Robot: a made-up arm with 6 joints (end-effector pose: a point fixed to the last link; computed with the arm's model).
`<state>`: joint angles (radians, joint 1 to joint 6).
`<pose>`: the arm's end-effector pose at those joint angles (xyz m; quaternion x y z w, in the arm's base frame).
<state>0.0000 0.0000 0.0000 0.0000 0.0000 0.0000</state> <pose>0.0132 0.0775 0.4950 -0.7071 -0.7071 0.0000 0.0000</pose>
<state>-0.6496 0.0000 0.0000 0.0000 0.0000 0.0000</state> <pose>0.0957 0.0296 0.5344 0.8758 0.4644 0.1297 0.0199</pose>
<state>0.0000 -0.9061 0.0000 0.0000 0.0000 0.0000</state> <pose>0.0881 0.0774 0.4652 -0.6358 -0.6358 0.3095 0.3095</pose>
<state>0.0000 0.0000 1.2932 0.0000 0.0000 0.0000</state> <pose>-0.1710 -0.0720 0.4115 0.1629 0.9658 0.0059 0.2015</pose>
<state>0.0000 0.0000 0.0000 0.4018 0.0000 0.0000</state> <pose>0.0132 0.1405 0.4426 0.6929 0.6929 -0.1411 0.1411</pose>
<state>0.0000 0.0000 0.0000 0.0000 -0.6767 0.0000</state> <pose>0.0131 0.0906 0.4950 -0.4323 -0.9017 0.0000 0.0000</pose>
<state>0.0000 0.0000 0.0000 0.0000 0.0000 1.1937</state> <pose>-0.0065 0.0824 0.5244 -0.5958 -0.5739 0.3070 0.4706</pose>
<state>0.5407 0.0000 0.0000 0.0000 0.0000 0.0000</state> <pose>-0.0706 0.0708 0.4750 -0.5093 -0.8536 0.1085 0.0167</pose>
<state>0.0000 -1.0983 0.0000 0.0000 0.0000 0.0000</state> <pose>0.0987 0.0774 0.4510 -0.6031 -0.6031 0.3691 0.3691</pose>
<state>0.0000 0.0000 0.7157 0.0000 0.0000 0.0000</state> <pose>-0.1161 0.0261 0.4502 0.4289 0.8957 0.0035 0.1171</pose>
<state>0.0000 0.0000 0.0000 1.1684 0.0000 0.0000</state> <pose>0.0132 0.1848 0.2956 0.5899 0.5898 -0.3900 0.3900</pose>
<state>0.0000 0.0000 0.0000 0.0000 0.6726 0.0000</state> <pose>0.0051 0.0672 0.4950 -0.9008 -0.4341 0.0000 0.0000</pose>
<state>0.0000 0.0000 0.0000 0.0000 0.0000 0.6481</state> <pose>-0.0020 0.0810 0.5080 -0.6765 -0.6641 0.1739 0.2666</pose>
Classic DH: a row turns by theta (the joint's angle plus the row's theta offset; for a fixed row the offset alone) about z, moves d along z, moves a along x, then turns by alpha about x. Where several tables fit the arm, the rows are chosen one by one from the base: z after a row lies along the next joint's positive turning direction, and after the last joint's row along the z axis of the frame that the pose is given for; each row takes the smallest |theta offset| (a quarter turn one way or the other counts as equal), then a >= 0, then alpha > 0; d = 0 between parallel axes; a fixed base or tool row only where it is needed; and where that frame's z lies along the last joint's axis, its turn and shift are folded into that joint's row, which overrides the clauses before.
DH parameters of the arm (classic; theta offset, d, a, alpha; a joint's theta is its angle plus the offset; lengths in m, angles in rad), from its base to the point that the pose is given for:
base (fixed): 0.6331 0.6284 -0.0668 -0.4237
joint 1: -0.6779 -0.2509 0.0133 1.9087
joint 2: -0.0219 -0.0078 0.0178 -1.3249
joint 3: 1.5116 -0.1172 0.0689 -1.3392
joint 4: 0.2528 0.0698 0.1036 -1.5708
joint 5: -1.3635 -0.2105 -0.0312 -1.5432
joint 6: 0 -0.0025 0.0115 1.5432
tool (fixed): 1.3635 0.0297 0 0

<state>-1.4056 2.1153 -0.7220 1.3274 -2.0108 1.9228</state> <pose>0.1709 -0.0314 0.7457 -0.8445 0.0205 0.1816 0.5034</pose>
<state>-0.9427 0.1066 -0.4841 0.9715 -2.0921 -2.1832</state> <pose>0.3713 0.0134 0.5026 0.2883 0.5751 0.6562 0.3944</pose>
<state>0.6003 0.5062 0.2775 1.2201 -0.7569 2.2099</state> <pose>-0.1977 0.1294 0.2139 0.6125 0.1242 -0.7787 0.0547</pose>
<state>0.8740 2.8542 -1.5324 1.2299 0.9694 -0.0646</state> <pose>-0.2198 -0.1653 0.6270 -0.8062 -0.1588 -0.4682 0.3250</pose>
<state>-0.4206 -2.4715 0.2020 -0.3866 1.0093 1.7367</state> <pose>0.1941 -0.0747 0.3486 0.0696 0.6596 0.4051 0.6292</pose>
